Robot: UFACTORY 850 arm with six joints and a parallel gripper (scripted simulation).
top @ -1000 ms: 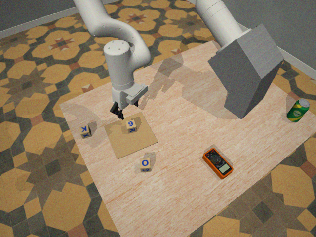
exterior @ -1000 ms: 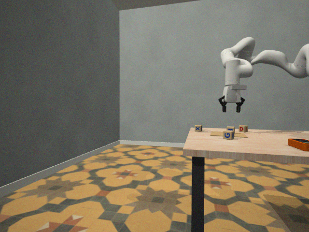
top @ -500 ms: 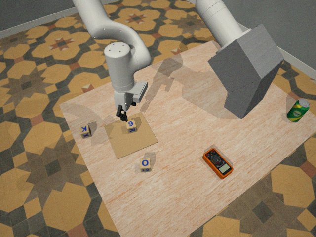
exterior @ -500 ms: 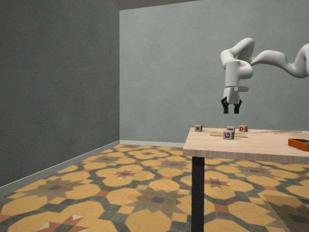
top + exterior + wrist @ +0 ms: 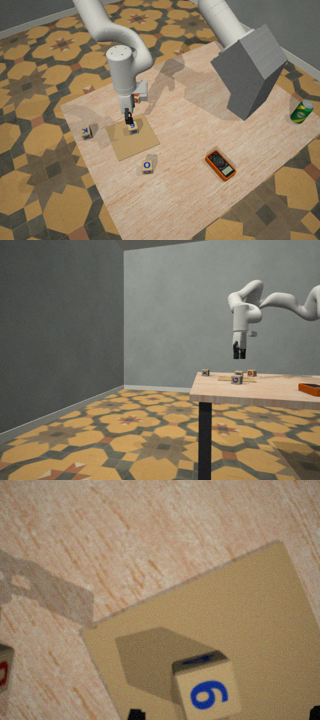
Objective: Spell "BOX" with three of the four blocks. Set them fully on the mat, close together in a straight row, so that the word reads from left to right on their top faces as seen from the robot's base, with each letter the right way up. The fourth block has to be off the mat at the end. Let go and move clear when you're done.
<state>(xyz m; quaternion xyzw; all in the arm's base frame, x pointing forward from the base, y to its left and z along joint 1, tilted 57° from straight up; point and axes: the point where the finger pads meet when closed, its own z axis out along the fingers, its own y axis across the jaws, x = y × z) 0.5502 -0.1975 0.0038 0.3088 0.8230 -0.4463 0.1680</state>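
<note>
Now: hand 13 cm above the tan mat, 2 cm short of it and 1 cm to the right of it. The rest, counted from my hand: X block (18 cm ahead, 13 cm to the right, 11 cm below); B block (15 cm to the right, 13 cm behind, 11 cm below); O block (20 cm to the left, 11 cm below, 8 cm ahead).
</note>
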